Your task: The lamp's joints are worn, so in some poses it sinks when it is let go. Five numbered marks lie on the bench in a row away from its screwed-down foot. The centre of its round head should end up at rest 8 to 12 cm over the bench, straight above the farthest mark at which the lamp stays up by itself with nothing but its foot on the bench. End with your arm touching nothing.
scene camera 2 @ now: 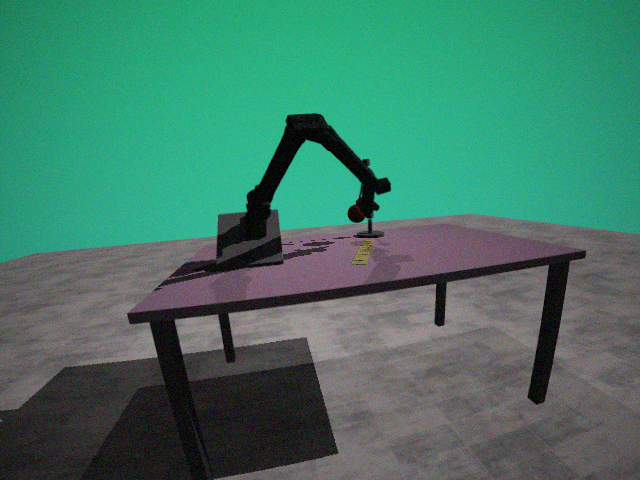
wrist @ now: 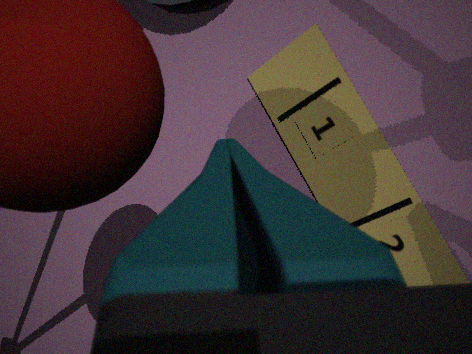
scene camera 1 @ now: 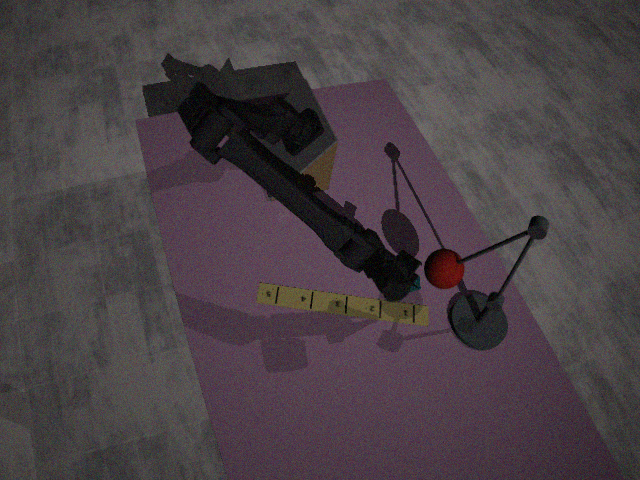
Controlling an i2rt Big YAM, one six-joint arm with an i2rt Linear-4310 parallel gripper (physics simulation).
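Places are measured from the arm's base along level axes (x ahead, y left, z up), in millimetres.
Pixels of known places: gripper, fingertip midpoint: point(scene camera 2: 366, 216) point(wrist: 225, 153) point(scene camera 1: 418, 287); arm's base at its link origin: point(scene camera 2: 256, 225) point(scene camera 1: 304, 133).
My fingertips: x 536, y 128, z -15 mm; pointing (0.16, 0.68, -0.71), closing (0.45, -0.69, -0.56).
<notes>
For each thing: its middle in the pictures, then the offset to it from my fingertips. "spot": a spot on its surface instead. Level surfaces: height alone.
- lamp's round red head at a spot on its surface: point(wrist: 75, 105) point(scene camera 1: 436, 275) spot: dx -6, dy +40, dz +32 mm
- raised joint at a spot on its surface: point(scene camera 1: 538, 227) spot: dx +71, dy +156, dz +299 mm
- pink bench at its surface level: dz -135 mm
The lamp's round red head point(scene camera 1: 444, 268) point(scene camera 2: 356, 213) point(wrist: 75, 105) hangs in the air on two thin grey rods that meet at a raised joint point(scene camera 1: 538, 227). Its round grey foot point(scene camera 1: 485, 333) point(scene camera 2: 377, 234) stands on the bench. A yellow strip point(scene camera 1: 323, 301) point(scene camera 2: 363, 252) point(wrist: 395, 170) carries marks 1 to 5, with 1 nearest the foot. My gripper point(scene camera 1: 417, 282) point(wrist: 225, 153) is shut and empty, its teal tips pointing down beside the head. A narrow gap shows between tips and head in the wrist view. The head's exact height cannot be told.
The pink bench point(scene camera 1: 361, 413) point(scene camera 2: 465, 253) bears my arm's grey base block point(scene camera 1: 281, 77) point(scene camera 2: 273, 237) at its other end. My forearm passes above the bench between block and lamp. Shadows of arm and lamp fall across the bench and strip.
</notes>
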